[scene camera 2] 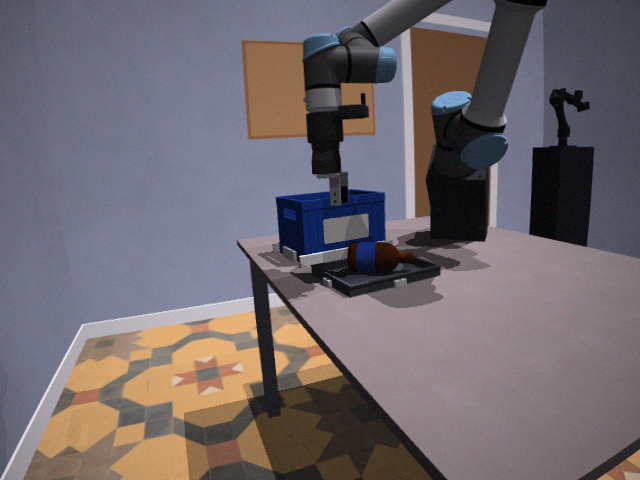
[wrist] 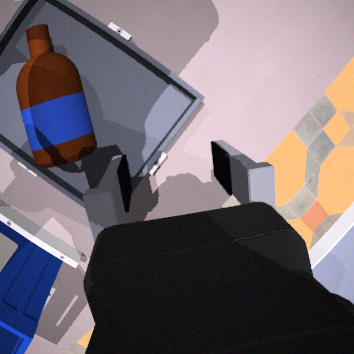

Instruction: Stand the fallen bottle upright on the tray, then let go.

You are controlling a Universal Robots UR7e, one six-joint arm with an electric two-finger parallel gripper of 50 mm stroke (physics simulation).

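Where they show: gripper, fingertip midpoint: (scene camera 2: pixel 339 203) (wrist: pixel 170 164); arm's base at its link origin: (scene camera 2: pixel 457 160).
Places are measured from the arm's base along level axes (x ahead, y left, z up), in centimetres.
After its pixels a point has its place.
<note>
A brown bottle (scene camera 2: pixel 384 257) {z -20.8, x 34.1, y 30.2 cm} (wrist: pixel 52 95) {z -18.4, x 35.2, y 27.5 cm} with a blue label lies on its side in the dark grey tray (scene camera 2: pixel 356 288) {z -24.3, x 43.1, y 39.5 cm} (wrist: pixel 130 100) {z -25.5, x 40.2, y 33.0 cm}. In the scene view its neck points right; in the wrist view its neck points to the top and its base is toward the gripper. My gripper (scene camera 2: pixel 339 202) {z -7.1, x 44.8, y 33.8 cm} (wrist: pixel 170 164) {z -7.1, x 44.8, y 33.8 cm} is open and empty, pointing down. It hangs above the level of the bottle, apart from it. In the wrist view the bottle is to the left of and above the fingers.
A blue crate (scene camera 2: pixel 305 227) {z -15.5, x 50.7, y 12.8 cm} (wrist: pixel 30 270) {z -17.9, x 48.4, y 11.9 cm} stands behind the tray, with a pale strip (scene camera 2: pixel 323 256) {z -24.1, x 46.2, y 12.4 cm} (wrist: pixel 40 233) {z -24.4, x 46.7, y 12.6 cm} between them. White clips sit at the tray's sides. The table (scene camera 2: pixel 465 335) {z -26.0, x 30.2, y 62.2 cm} (wrist: pixel 250 65) {z -26.0, x 44.7, y 47.9 cm} has an edge near the tray, with tiled floor beyond it.
</note>
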